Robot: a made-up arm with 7 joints. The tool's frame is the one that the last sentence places.
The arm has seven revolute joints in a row. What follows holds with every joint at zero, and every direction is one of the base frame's.
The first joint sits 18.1 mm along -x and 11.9 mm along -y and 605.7 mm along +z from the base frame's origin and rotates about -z.
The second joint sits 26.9 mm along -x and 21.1 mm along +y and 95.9 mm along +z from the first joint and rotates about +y.
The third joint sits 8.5 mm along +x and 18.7 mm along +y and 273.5 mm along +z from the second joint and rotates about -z.
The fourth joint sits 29.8 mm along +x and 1 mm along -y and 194.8 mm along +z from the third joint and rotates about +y.
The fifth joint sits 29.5 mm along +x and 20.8 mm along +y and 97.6 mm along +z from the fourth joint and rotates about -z.
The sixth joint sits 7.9 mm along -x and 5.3 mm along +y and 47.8 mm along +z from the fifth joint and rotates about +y.
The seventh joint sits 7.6 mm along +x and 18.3 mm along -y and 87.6 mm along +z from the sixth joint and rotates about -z.
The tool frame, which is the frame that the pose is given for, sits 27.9 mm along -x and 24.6 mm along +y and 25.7 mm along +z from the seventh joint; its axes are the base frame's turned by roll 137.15, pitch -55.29 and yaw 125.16 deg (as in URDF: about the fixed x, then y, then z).
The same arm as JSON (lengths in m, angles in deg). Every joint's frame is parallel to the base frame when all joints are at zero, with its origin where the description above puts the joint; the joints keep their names.
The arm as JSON. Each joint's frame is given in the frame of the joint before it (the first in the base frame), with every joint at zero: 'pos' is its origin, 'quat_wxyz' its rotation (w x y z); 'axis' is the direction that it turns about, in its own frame. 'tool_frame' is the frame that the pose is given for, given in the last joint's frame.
{"length_unit": "m", "angle_unit": "deg", "joints": [
  {"joint": "joint 1", "pos": [-0.0181, -0.0119, 0.6057], "quat_wxyz": [1.0, 0.0, 0.0, 0.0], "axis": "-z"},
  {"joint": "joint 2", "pos": [-0.0269, 0.0211, 0.0959], "quat_wxyz": [1.0, 0.0, 0.0, 0.0], "axis": "+y"},
  {"joint": "joint 3", "pos": [0.0085, 0.0187, 0.2735], "quat_wxyz": [1.0, 0.0, 0.0, 0.0], "axis": "-z"},
  {"joint": "joint 4", "pos": [0.0298, -0.001, 0.1948], "quat_wxyz": [1.0, 0.0, 0.0, 0.0], "axis": "+y"},
  {"joint": "joint 5", "pos": [0.0295, 0.0208, 0.0976], "quat_wxyz": [1.0, 0.0, 0.0, 0.0], "axis": "-z"},
  {"joint": "joint 6", "pos": [-0.0079, 0.0053, 0.0478], "quat_wxyz": [1.0, 0.0, 0.0, 0.0], "axis": "+y"},
  {"joint": "joint 7", "pos": [0.0076, -0.0183, 0.0876], "quat_wxyz": [1.0, 0.0, 0.0, 0.0], "axis": "-z"}
], "tool_frame": {"pos": [-0.0279, 0.0246, 0.0257], "quat_wxyz": [0.234391, -0.530195, -0.653931, -0.486136]}}

